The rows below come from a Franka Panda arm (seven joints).
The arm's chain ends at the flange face. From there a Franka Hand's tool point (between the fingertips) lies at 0.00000 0.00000 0.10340 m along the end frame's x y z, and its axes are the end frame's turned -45 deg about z.
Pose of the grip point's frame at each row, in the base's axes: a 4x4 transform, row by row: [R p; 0 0 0 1], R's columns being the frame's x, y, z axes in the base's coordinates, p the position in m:
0.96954 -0.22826 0.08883 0.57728; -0.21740 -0.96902 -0.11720 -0.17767; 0.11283 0.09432 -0.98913 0.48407; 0 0 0 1
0.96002 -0.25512 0.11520 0.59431; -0.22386 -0.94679 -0.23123 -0.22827; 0.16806 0.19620 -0.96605 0.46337; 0 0 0 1
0.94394 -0.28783 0.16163 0.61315; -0.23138 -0.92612 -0.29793 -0.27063; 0.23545 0.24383 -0.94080 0.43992; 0 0 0 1
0.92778 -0.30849 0.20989 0.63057; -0.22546 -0.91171 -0.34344 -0.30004; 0.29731 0.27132 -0.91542 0.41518; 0 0 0 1
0.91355 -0.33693 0.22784 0.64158; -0.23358 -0.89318 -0.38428 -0.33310; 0.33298 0.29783 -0.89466 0.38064; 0 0 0 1
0.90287 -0.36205 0.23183 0.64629; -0.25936 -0.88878 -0.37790 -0.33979; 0.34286 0.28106 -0.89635 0.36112; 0 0 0 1
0.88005 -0.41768 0.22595 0.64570; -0.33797 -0.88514 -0.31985 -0.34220; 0.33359 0.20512 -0.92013 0.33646; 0 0 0 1
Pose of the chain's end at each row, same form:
0.52416 -0.84697 0.08883 0.56809; -0.83893 -0.53148 -0.11720 -0.16555; 0.14648 -0.01309 -0.98913 0.58635; 0 0 0 1
0.49844 -0.85923 0.11520 0.58240; -0.82777 -0.51119 -0.23123 -0.20436; 0.25757 0.01990 -0.96605 0.56326; 0 0 0 1
0.46394 -0.87099 0.16163 0.59644; -0.81848 -0.49126 -0.29793 -0.23982; 0.33890 0.00593 -0.94080 0.53720; 0 0 0 1
0.43790 -0.87417 0.20989 0.60887; -0.80410 -0.48525 -0.34344 -0.26453; 0.40208 -0.01838 -0.91542 0.50983; 0 0 0 1
0.40773 -0.88422 0.22784 0.61802; -0.79674 -0.46641 -0.38428 -0.29337; 0.44605 -0.02485 -0.89466 0.47315; 0 0 0 1
0.38242 -0.89443 0.23183 0.62232; -0.81186 -0.44507 -0.37790 -0.30072; 0.44118 -0.04370 -0.89635 0.45380; 0 0 0 1
0.32694 -0.91763 0.22595 0.62234; -0.86487 -0.38691 -0.31985 -0.30913; 0.38093 -0.09084 -0.92013 0.43160; 0 0 0 1

